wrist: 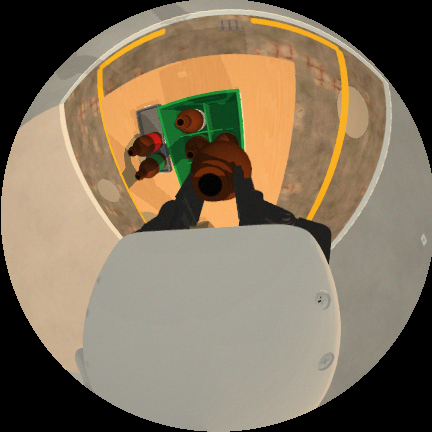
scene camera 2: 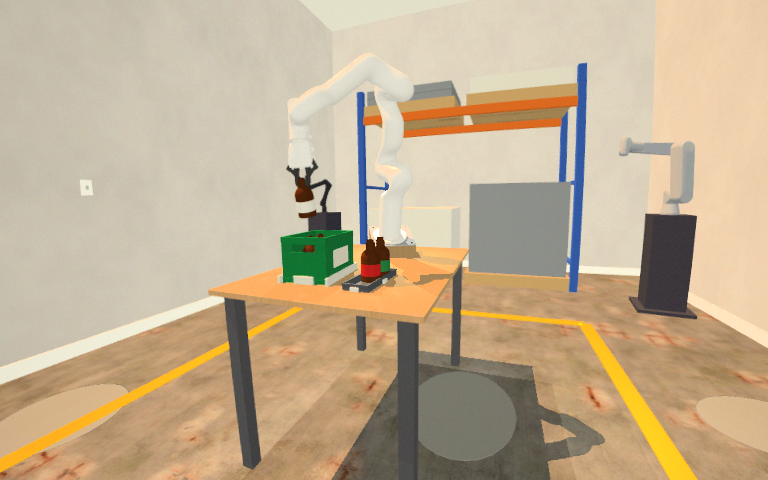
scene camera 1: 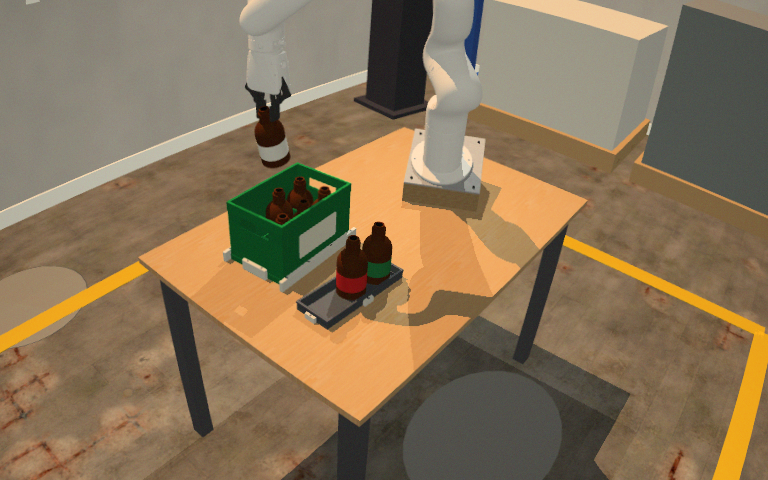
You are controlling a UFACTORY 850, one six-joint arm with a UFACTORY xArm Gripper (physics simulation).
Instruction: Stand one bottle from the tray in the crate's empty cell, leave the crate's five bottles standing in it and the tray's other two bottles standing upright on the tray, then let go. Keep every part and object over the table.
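Observation:
My gripper (scene camera 1: 267, 116) (scene camera 2: 302, 180) (wrist: 217, 182) is shut on the neck of a brown white-label bottle (scene camera 1: 271, 134) (scene camera 2: 304, 196) (wrist: 227, 159). The bottle hangs above the green crate's (scene camera 1: 254, 243) (scene camera 2: 305, 270) (wrist: 242, 117) rim, slightly tilted in scene camera 1. Several brown bottles stand in the crate, including one corner bottle (scene camera 1: 278, 207) (wrist: 191, 121); the held bottle hides some in the wrist view. An empty corner cell (wrist: 224, 111) shows beside that bottle. The red-label bottle (scene camera 1: 351, 268) (scene camera 2: 370, 263) (wrist: 146, 144) and green-label bottle (scene camera 1: 377, 253) (scene camera 2: 383, 257) (wrist: 151, 165) stand upright on the dark tray (scene camera 1: 325, 302) (scene camera 2: 349, 286) (wrist: 149, 120).
The crate and tray stand on the wooden table (scene camera 1: 373, 362) (scene camera 2: 339, 300) (wrist: 270, 110). Pale blocks edge the crate's base. The arm's base plate (scene camera 1: 416, 175) is at the table's far side. A dark pedestal (scene camera 1: 396, 56) stands on the floor beyond the table.

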